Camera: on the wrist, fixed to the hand. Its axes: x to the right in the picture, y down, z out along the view.
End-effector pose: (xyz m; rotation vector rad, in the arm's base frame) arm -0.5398 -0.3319 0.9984 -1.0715 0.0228 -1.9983
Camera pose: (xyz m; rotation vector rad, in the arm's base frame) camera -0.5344 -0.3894 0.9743 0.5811 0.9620 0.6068
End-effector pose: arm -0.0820 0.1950 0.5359 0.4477 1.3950 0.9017
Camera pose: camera -0.1274 0.2342 0.5538 -1.2702 -0.0766 -1.4537
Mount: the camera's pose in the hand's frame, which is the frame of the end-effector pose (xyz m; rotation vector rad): 0.0215 0.0496 -0.0315 0.3059 0.8724 2.9989
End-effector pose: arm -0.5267 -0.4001 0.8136 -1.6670 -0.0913 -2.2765
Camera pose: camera -0.5471 -0.4592 0.8171 0.4360 1.1121 -0.0186
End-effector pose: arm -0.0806 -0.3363 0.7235 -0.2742 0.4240 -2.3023
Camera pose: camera -0.0730 -0.3774 0.6769 0.9489 0.2576 0.6747
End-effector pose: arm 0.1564 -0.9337 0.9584 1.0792 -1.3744 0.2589
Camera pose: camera 0.1472 -0.8934 1.0054 -1.6921 -0.8244 2.4803
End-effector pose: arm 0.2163 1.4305 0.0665 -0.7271 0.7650 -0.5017
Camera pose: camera 0.2130 1.4364 0.0043 1.4040 1.5347 1.9021
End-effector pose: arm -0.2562 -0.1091 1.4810 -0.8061 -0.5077 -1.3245
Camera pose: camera -0.2073 -0.1449 1.4655 0.0316 1.0761 1.3011
